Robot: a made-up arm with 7 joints.
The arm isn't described. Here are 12 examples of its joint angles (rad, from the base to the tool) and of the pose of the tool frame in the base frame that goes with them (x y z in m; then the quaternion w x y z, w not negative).
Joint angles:
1: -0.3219 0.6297 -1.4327 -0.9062 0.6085 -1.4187 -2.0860
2: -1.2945 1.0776 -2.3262 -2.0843 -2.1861 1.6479 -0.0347
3: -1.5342 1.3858 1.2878 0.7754 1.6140 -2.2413 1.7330
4: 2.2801 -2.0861 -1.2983 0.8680 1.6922 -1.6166 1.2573
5: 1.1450 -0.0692 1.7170 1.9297 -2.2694 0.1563 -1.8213
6: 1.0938 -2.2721 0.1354 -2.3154 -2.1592 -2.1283 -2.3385
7: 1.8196 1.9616 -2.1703 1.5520 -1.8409 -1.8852 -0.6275
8: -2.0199 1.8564 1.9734 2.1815 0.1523 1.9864 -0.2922
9: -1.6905 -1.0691 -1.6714 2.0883 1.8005 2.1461 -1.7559
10: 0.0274 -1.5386 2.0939 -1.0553 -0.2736 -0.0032 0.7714
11: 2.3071 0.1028 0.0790 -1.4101 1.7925 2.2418 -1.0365
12: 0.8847 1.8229 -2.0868 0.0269 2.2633 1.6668 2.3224
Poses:
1: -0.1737 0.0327 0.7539 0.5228 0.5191 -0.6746 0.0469
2: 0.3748 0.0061 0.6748 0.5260 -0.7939 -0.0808 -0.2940
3: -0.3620 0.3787 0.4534 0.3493 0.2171 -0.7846 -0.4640
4: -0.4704 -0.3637 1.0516 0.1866 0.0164 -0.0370 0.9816
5: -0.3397 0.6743 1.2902 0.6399 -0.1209 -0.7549 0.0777
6: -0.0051 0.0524 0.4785 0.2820 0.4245 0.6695 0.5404
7: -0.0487 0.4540 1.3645 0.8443 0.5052 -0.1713 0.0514
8: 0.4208 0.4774 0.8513 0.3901 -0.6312 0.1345 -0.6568
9: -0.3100 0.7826 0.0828 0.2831 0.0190 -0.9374 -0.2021
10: 0.3403 -0.1652 0.8520 0.8921 0.3089 -0.1614 0.2876
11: 0.3950 0.3077 0.7105 0.7659 -0.4120 -0.3624 -0.3352
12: -0.0460 0.2998 0.3337 0.9424 -0.2279 -0.0736 0.2336
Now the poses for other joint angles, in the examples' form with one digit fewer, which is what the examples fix.
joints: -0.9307 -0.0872 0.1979 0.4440 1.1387 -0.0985 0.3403
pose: 0.022 0.716 0.848 0.687 0.375 0.259 0.566
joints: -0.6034 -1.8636 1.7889 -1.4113 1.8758 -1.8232 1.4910
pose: -0.120 0.306 0.371 0.139 0.148 0.528 0.824
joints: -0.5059 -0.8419 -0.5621 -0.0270 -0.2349 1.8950 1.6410
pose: -0.067 0.693 0.289 0.057 0.687 0.574 -0.442
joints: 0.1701 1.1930 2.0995 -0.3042 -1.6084 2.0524 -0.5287
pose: 0.663 -0.295 0.591 0.302 0.796 0.224 0.474
